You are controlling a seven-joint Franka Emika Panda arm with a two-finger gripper.
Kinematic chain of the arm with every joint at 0, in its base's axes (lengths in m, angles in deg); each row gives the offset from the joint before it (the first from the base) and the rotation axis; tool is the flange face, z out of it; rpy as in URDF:
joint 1: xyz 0 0 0.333 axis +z
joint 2: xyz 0 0 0 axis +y
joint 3: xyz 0 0 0.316 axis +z
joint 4: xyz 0.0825 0 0 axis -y
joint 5: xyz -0.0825 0 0.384 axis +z
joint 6: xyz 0 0 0 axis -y
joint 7: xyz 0.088 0 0 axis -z
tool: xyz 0 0 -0.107 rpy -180 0 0
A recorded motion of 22 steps. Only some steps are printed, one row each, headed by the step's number.
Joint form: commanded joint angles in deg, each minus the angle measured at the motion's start. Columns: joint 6, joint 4, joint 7, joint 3, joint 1, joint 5, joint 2.
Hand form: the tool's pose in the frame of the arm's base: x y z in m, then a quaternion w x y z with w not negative. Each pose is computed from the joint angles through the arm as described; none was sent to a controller.
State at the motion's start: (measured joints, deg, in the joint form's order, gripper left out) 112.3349 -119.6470 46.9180 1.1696 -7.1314 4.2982 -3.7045
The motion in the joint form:
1: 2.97 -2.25 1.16 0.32 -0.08 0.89 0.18
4: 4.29 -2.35 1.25 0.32 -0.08 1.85 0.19
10: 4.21 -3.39 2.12 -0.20 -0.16 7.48 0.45
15: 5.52 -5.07 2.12 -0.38 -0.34 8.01 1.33
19: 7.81 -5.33 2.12 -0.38 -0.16 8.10 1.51
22: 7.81 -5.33 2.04 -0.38 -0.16 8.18 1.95
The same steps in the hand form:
1: 0.5202 -0.0466 0.4322 0.02726 -0.88133 0.47009 0.03923
4: 0.5225 -0.0462 0.4333 0.03772 -0.87882 0.47459 0.03200
10: 0.5192 -0.0459 0.4233 0.07357 -0.85806 0.50483 0.05892
15: 0.5157 -0.0489 0.4039 0.07216 -0.85322 0.51182 0.06969
19: 0.5193 -0.0487 0.4034 0.07729 -0.85317 0.51297 0.05462
22: 0.5198 -0.0487 0.3994 0.07635 -0.85304 0.51292 0.05828

